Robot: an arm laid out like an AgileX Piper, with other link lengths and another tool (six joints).
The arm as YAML. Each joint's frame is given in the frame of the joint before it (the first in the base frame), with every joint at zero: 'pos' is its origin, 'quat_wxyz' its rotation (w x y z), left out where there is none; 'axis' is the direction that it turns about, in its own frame. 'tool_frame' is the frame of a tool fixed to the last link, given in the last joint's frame.
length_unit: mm
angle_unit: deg
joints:
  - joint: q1
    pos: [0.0, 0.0, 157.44]
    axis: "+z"
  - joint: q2
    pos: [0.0, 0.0, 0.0]
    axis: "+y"
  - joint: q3
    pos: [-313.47, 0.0, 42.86]
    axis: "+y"
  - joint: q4
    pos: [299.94, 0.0, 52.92]
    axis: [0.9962, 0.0, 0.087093]
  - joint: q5
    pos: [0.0, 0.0, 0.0]
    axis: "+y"
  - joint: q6
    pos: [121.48, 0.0, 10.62]
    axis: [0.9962, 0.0, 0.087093]
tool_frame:
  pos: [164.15, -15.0, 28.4]
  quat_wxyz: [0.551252, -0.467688, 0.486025, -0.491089]
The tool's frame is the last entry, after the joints.
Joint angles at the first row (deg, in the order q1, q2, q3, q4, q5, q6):
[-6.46 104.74 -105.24 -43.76 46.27 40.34]
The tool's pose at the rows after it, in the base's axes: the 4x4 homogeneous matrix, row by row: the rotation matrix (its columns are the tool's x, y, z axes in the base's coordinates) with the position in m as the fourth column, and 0 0 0 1 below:
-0.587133 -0.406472 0.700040 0.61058; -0.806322 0.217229 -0.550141 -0.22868; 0.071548 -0.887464 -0.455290 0.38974; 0 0 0 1
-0.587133 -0.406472 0.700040 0.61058; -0.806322 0.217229 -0.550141 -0.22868; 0.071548 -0.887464 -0.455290 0.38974; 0 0 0 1
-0.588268 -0.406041 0.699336 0.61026; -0.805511 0.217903 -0.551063 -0.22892; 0.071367 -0.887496 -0.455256 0.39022; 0 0 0 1
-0.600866 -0.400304 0.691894 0.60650; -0.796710 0.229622 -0.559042 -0.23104; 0.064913 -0.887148 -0.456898 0.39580; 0 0 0 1
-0.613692 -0.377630 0.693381 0.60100; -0.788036 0.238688 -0.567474 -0.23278; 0.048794 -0.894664 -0.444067 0.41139; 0 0 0 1
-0.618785 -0.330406 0.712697 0.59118; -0.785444 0.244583 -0.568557 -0.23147; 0.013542 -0.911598 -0.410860 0.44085; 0 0 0 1
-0.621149 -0.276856 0.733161 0.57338; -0.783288 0.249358 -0.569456 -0.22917; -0.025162 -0.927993 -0.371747 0.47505; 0 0 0 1
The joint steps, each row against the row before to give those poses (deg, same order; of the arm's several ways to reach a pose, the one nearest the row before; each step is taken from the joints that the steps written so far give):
[0.00 0.00 0.00 -0.11 0.00 0.00]
[0.00 0.00 0.00 0.00 0.00 0.00]
[0.00 0.00 -0.09 0.00 0.12 0.00]
[0.00 0.00 -1.20 0.34 1.42 -0.11]
[0.00 -0.55 -1.59 0.24 1.28 0.00]
[0.00 -1.93 -1.33 0.54 0.53 0.00]
[0.00 -3.19 -0.41 0.54 0.50 0.00]

